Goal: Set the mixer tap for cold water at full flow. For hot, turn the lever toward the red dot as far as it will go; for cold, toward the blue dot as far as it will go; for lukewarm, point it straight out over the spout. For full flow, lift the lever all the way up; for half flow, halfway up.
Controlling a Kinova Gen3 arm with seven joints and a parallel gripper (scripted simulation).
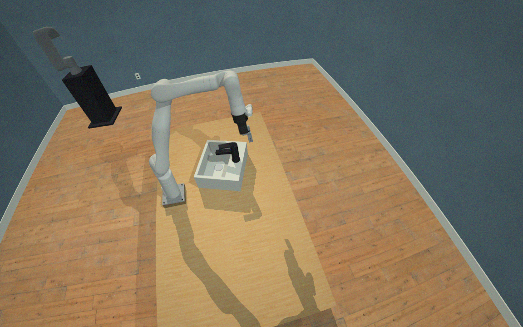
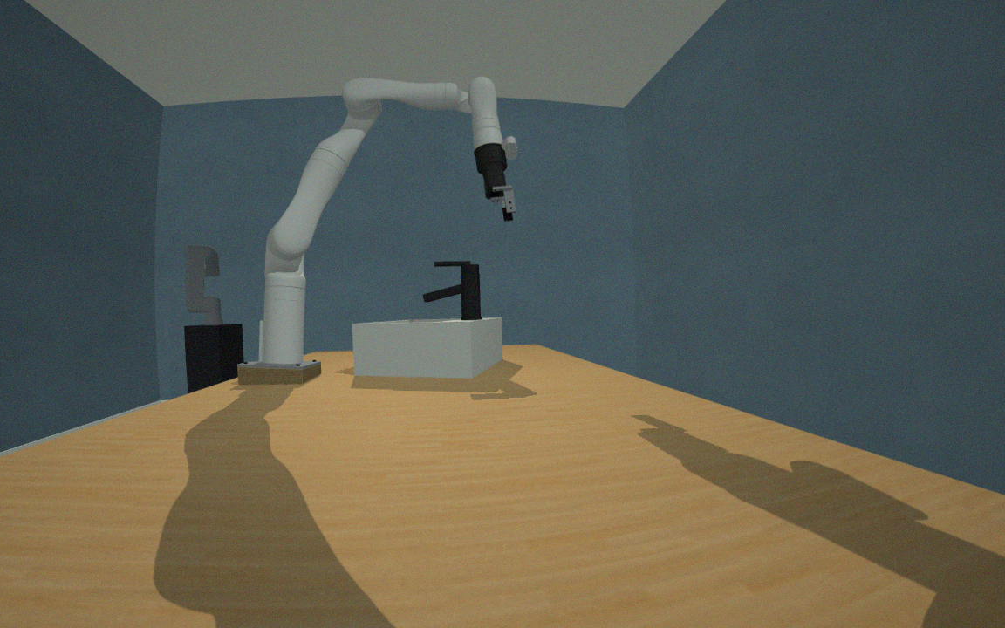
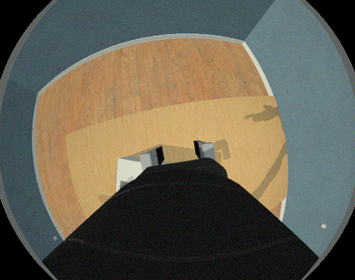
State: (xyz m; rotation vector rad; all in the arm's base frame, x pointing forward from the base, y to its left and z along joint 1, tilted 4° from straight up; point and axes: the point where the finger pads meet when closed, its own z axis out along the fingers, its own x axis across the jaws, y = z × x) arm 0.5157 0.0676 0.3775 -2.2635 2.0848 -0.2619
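Right now the lever is 15 cm behind my hand, 6 cm to the left of it and 12 cm below it. Round my hand: white basin: 22 cm behind, 9 cm to the left, 35 cm below.
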